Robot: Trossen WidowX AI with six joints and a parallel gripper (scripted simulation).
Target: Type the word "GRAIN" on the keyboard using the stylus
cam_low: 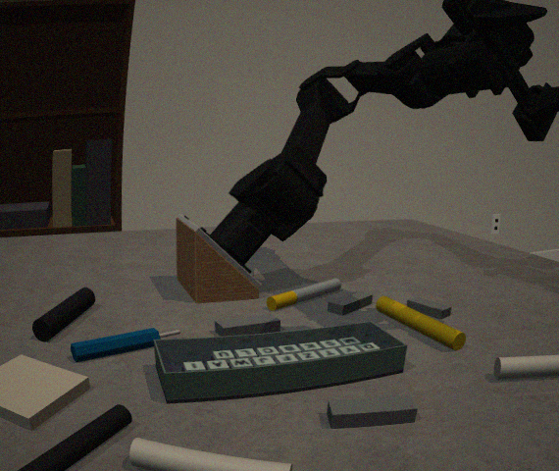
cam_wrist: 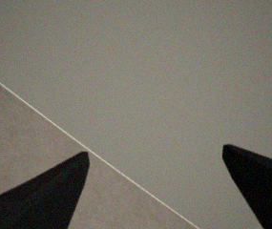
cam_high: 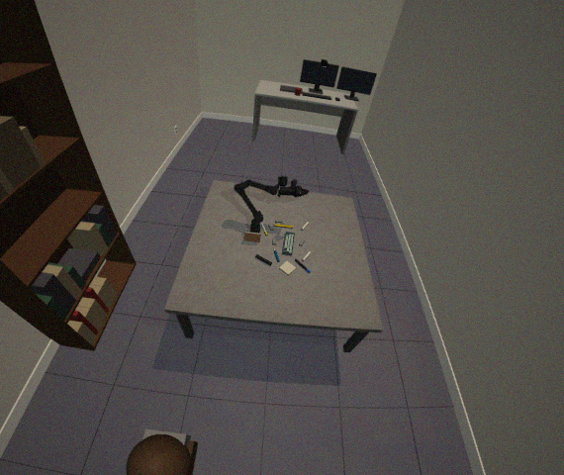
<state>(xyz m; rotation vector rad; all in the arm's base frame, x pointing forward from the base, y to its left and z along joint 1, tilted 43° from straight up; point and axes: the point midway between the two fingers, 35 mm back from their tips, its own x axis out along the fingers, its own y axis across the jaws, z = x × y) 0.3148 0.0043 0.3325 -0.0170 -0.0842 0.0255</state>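
Right now the keyboard tray is 29 cm below my gripper tip, 25 cm to the right of it and 8 cm behind it. From my gripper tip the other things lie so: yellow-and-white pen: 30 cm below, 27 cm behind, 16 cm to the right; then yellow cylinder: 29 cm below, 13 cm behind, 8 cm to the right; then thin grey tip: 33 cm to the right, 30 cm below, 18 cm behind.
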